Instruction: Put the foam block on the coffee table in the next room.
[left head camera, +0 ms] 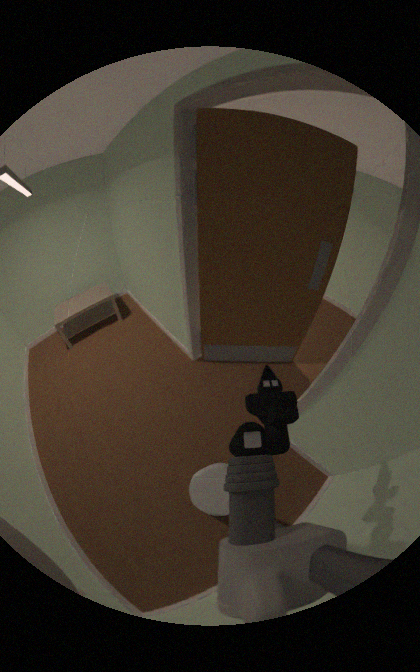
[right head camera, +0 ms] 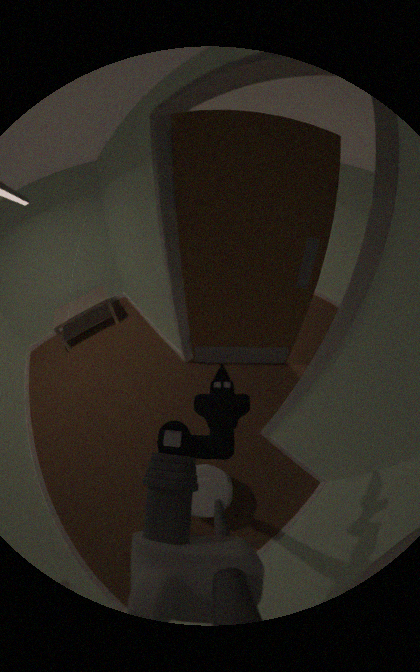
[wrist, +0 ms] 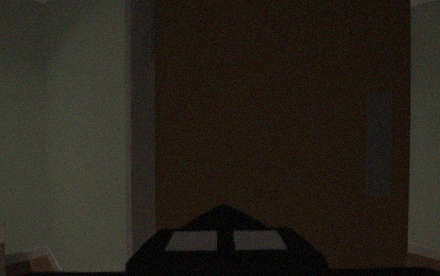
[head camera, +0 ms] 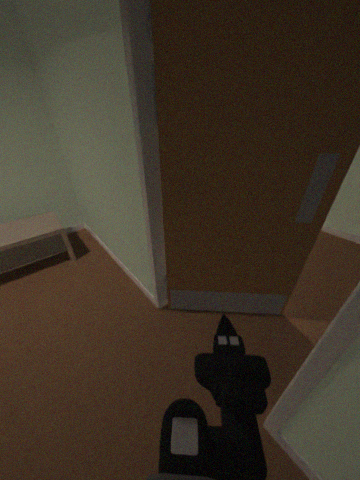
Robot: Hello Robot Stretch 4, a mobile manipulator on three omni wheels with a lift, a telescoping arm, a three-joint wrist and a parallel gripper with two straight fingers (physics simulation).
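Note:
My black gripper (head camera: 224, 317) (left head camera: 267, 369) (right head camera: 221, 368) (wrist: 223, 224) is shut, its two fingers meeting in a point, with nothing seen between them. It is in front of the brown door and above the floor. A low, light-topped table (head camera: 32, 230) (left head camera: 85, 301) (right head camera: 82, 303) stands at the left by the far wall, well away from the gripper. I cannot tell whether it is the coffee table. The foam block does not show in these views.
A brown door (head camera: 240, 150) (left head camera: 265, 225) (right head camera: 250, 225) (wrist: 280, 120) stands open in a grey door frame (head camera: 145, 150) (left head camera: 189, 225) (right head camera: 172, 240) (wrist: 141, 125). Floor of another space shows past its right edge. A green wall corner with a pale skirting juts out at the right, close to my arm.

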